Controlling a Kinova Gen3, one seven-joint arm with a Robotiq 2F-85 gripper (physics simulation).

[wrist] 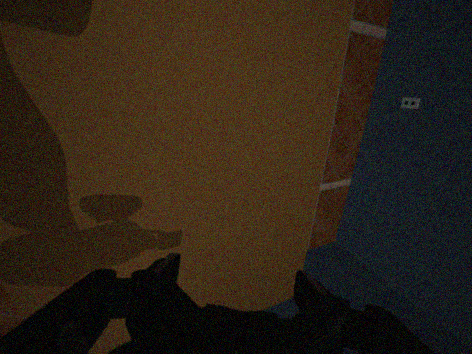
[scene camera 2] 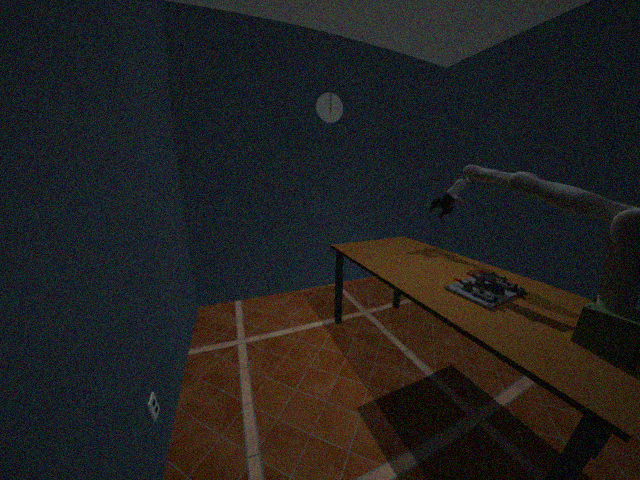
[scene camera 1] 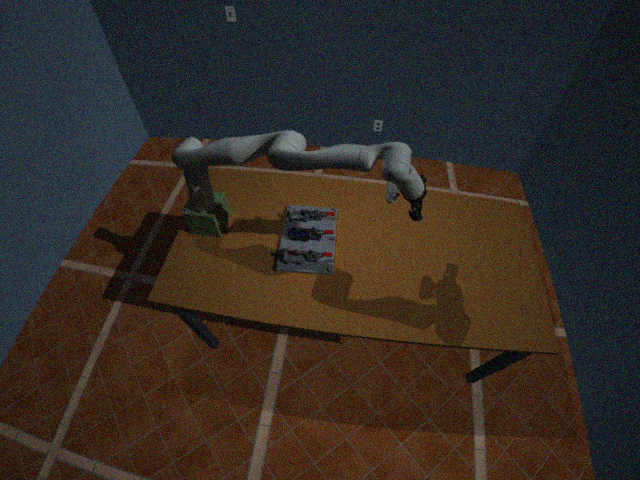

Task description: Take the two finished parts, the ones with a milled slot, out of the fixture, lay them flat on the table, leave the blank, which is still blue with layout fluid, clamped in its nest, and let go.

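Where they show: gripper, fingertip midpoint: [wrist: 237,275] [scene camera 2: 434,214] [scene camera 1: 422,204]; arm's base, link origin: [scene camera 2: 613,306] [scene camera 1: 205,205].
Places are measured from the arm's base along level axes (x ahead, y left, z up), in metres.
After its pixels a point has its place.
Note:
The grey fixture plate [scene camera 1: 329,243] @(x 0.536, y -0.062, z -0.130 m) [scene camera 2: 461,289] @(x 0.493, y 0.100, z -0.128 m) lies on the table with three nests in a row. In scene camera 1, the blue blank [scene camera 1: 297,234] @(x 0.398, y -0.044, z -0.104 m) sits in the middle nest. Grey shapes [scene camera 1: 295,213] @(x 0.373, y 0.079, z -0.113 m) [scene camera 1: 294,255] @(x 0.398, y -0.148, z -0.109 m) show in the back and front nests; slots and clamp details are too small and dark to tell. My gripper [scene camera 1: 416,217] [scene camera 2: 436,211] @(x 0.852, y -0.095, z 0.186 m) [wrist: 237,275] @(x 0.852, y -0.095, z 0.186 m) is open and empty, high above the table and well to the right of the fixture in scene camera 1. The fixture does not show in the wrist view.
The wooden table [scene camera 1: 382,248] @(x 0.766, y -0.059, z -0.145 m) [scene camera 2: 382,258] @(x 1.070, y 0.121, z -0.144 m) carries the arm's green base [scene camera 1: 204,222] @(x 0.000, y -0.058, z -0.042 m) [scene camera 2: 604,330] @(x -0.008, y 0.093, z -0.058 m) at one end. Red tips [scene camera 1: 328,232] @(x 0.529, y -0.038, z -0.084 m) stand on the fixture's right side in scene camera 1. A wall with an outlet [scene camera 1: 377,125] [wrist: 410,103] rises beyond the table's back edge.

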